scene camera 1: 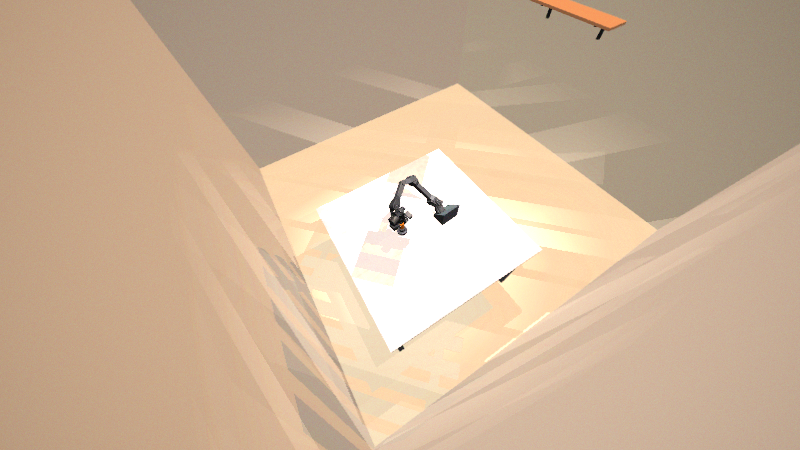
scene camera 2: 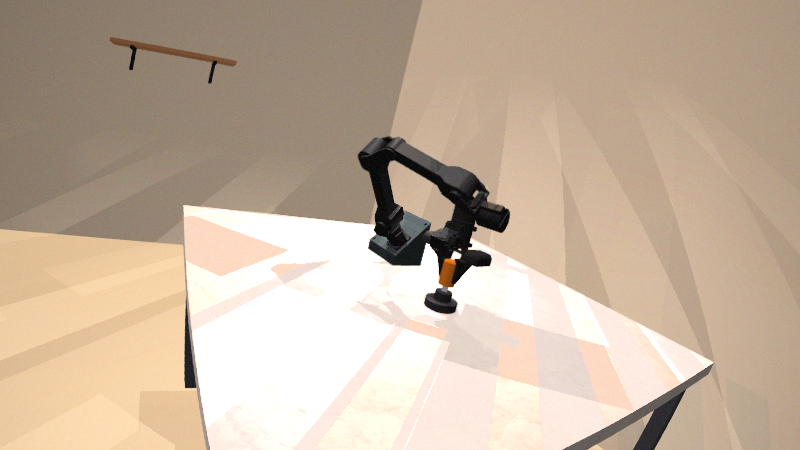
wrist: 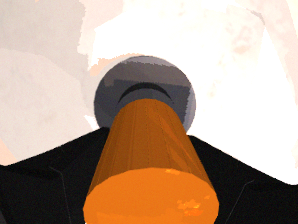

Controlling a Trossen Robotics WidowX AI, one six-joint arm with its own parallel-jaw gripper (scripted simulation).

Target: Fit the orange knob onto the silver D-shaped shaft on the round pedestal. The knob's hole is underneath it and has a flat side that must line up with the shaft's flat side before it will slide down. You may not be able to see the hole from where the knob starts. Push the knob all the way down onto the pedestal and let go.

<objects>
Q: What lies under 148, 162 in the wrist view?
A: An orange knob.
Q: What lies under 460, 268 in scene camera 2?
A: My gripper.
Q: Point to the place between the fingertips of my gripper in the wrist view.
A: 147, 139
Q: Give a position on a round pedestal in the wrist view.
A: At 139, 77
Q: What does my gripper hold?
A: An orange knob.
</objects>
